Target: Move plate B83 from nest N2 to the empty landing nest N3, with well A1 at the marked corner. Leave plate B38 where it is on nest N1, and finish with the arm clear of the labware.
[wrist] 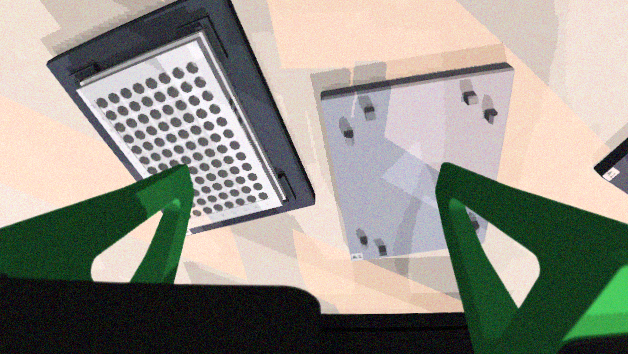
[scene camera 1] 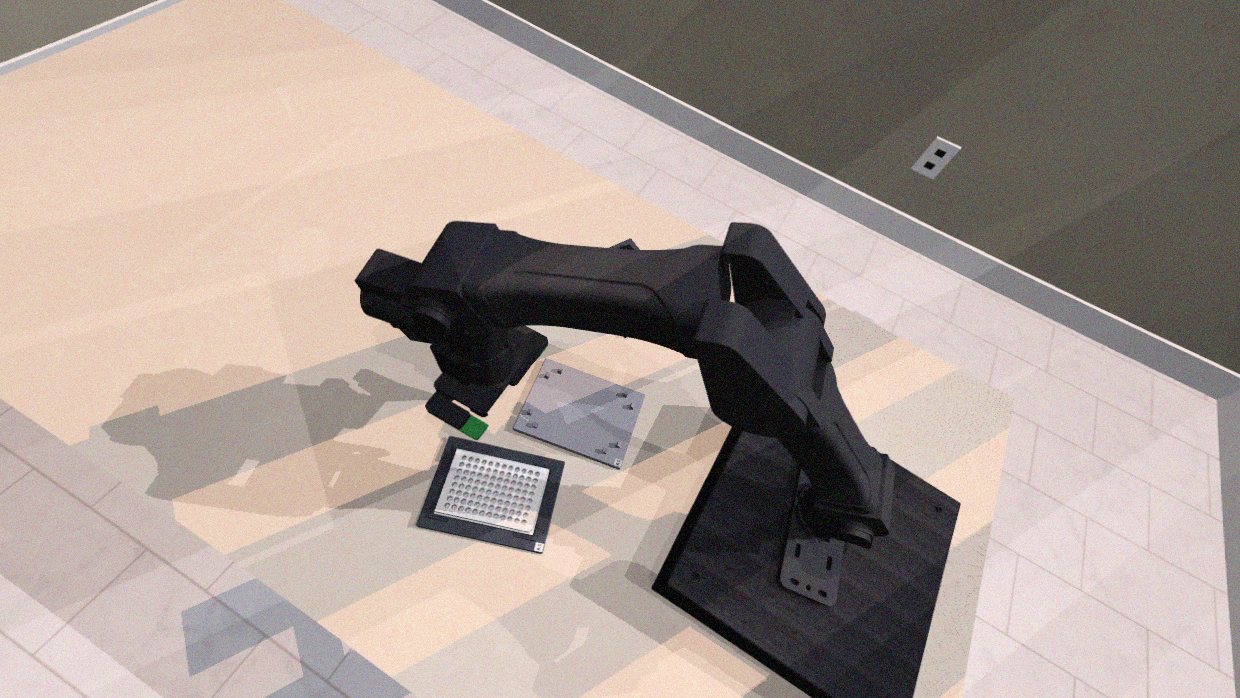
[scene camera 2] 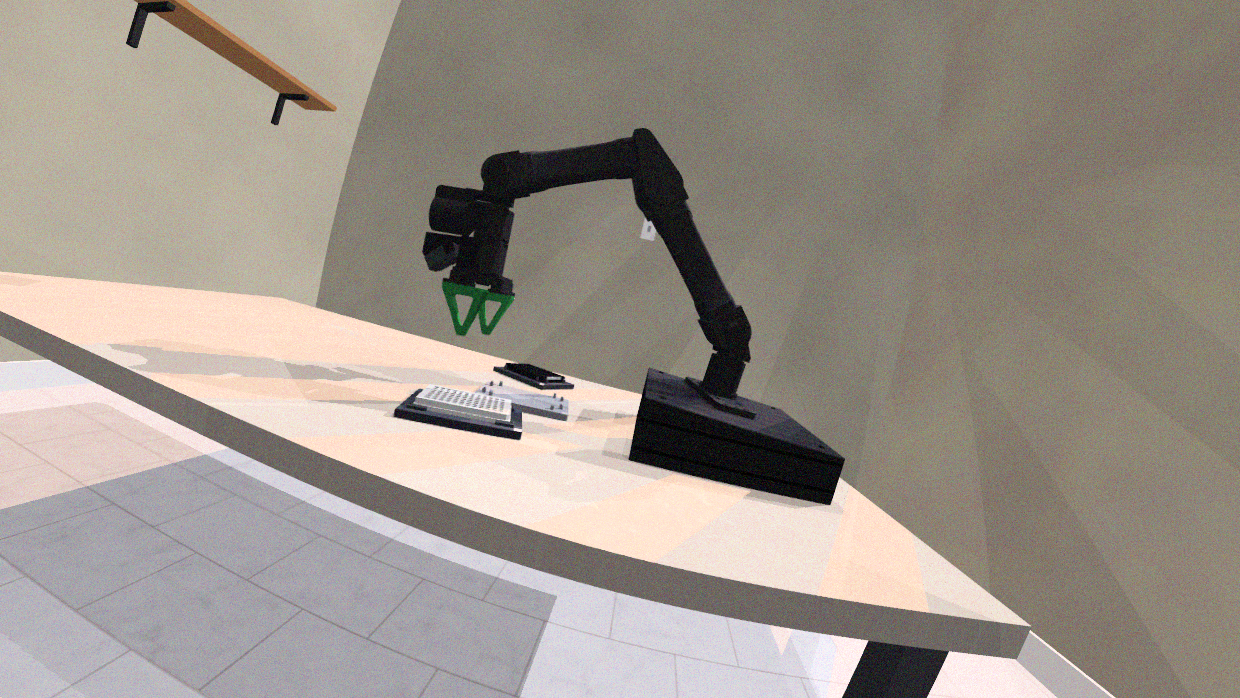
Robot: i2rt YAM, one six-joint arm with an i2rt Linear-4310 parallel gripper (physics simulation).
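A white well plate [scene camera 1: 492,489] [scene camera 2: 464,400] [wrist: 175,120] sits on a dark nest [scene camera 1: 545,511] [scene camera 2: 464,424] [wrist: 270,130]. Its code is not readable. The empty grey landing nest [scene camera 1: 577,414] [scene camera 2: 542,404] [wrist: 360,170] lies beside it, with several small pegs and a white corner mark. A black plate [scene camera 2: 531,372] sits on a second dark nest [wrist: 620,175] beyond the grey one; in scene camera 1 the arm mostly hides it. My gripper [scene camera 2: 475,332] [wrist: 314,177] is open and empty, high above the labware. In the wrist view its fingertips overlap the white plate and the grey nest.
The arm's black base block [scene camera 1: 720,554] [scene camera 2: 737,442] stands on the table [scene camera 2: 607,485], to the right of the nests in both scene views. A wooden shelf [scene camera 2: 242,56] is on the wall at the upper left. The table's near edge runs below the nests in scene camera 2.
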